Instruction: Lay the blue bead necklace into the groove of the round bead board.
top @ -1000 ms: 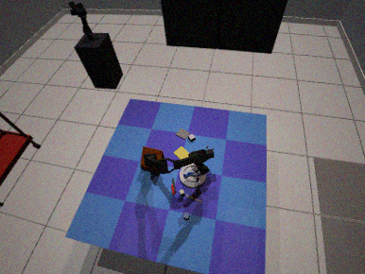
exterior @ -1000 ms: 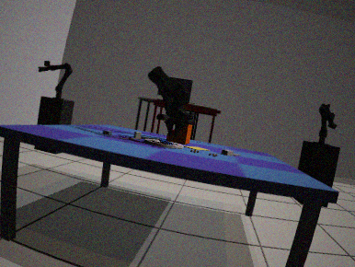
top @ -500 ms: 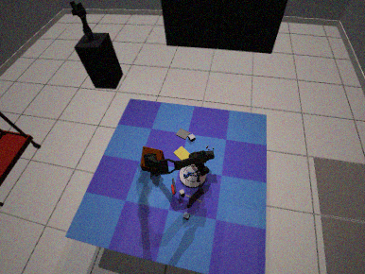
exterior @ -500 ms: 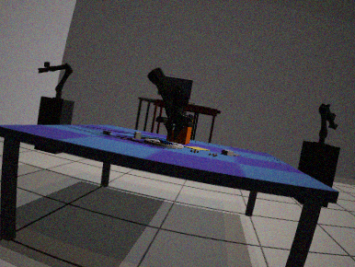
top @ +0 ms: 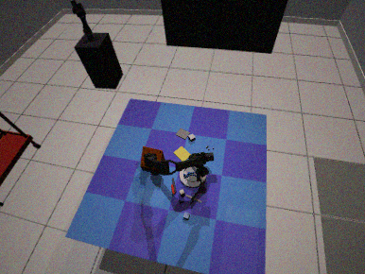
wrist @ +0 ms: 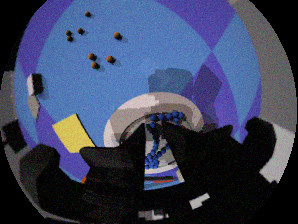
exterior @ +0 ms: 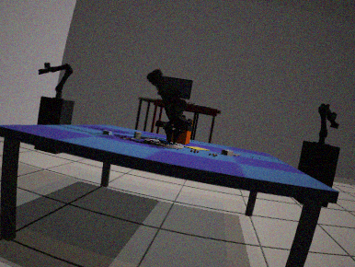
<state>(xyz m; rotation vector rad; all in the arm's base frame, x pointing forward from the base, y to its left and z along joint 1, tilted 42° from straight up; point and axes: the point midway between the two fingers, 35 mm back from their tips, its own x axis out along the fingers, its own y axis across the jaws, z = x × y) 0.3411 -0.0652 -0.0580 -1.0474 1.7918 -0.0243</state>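
My gripper tip is 4 cm past the round white bead board, 4 cm to the left of it and 1 cm above it. The rest, counted from my gripper tip: red-handled tool: 16 cm behind, 16 cm to the right, 1 cm below; yellow card: 14 cm behind, 13 cm to the left, 1 cm below; thin pale stick: 1 cm behind, 22 cm to the right, 1 cm below.
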